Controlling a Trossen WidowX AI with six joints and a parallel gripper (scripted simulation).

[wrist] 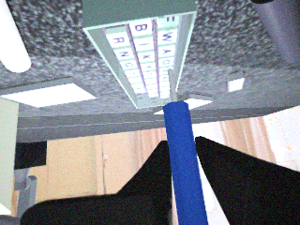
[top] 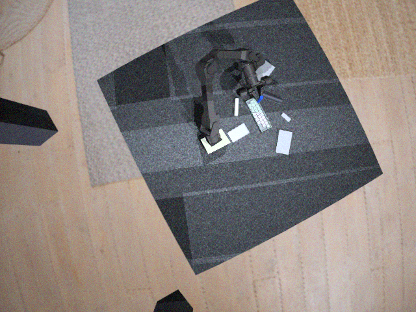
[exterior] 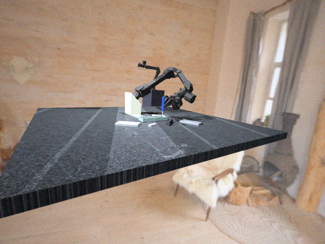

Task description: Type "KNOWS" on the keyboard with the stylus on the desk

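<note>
Right now the dark cylinder is 100 mm ahead of my gripper tip, 80 mm below it and 20 mm to the right of it. From my gripper tip the other things lie so: thin white tip: 50 mm below; then white stick: 100 mm behind, 90 mm below, 50 mm to the left; then blue stylus: 10 mm below.
</note>
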